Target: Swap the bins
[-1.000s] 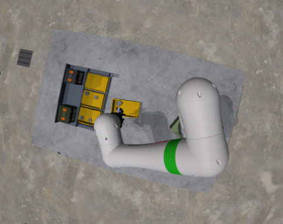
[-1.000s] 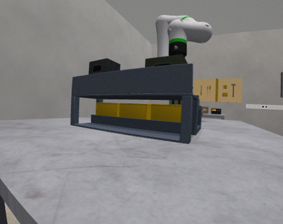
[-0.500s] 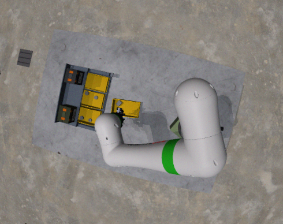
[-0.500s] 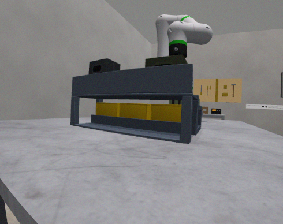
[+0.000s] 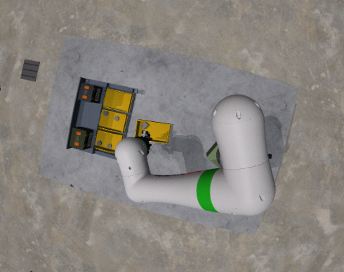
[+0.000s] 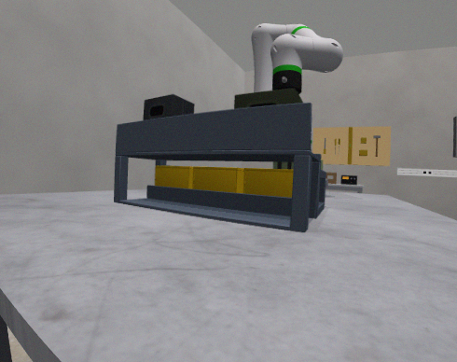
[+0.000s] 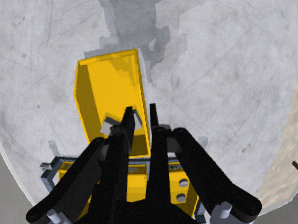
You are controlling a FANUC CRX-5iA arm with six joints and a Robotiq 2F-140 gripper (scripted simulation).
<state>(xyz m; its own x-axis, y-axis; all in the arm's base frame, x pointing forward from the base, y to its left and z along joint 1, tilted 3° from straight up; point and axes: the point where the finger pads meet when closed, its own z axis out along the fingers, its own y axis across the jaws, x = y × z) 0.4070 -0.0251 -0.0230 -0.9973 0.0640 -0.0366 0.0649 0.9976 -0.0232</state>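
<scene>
The grey part lies 100 mm below my hand, 70 mm to the right of it and 40 mm ahead of it. Also, from my hand: dark shelf: 260 mm ahead, 90 mm to the right, 50 mm below; then black box: 300 mm ahead, 220 mm to the right, 40 mm above.
</scene>
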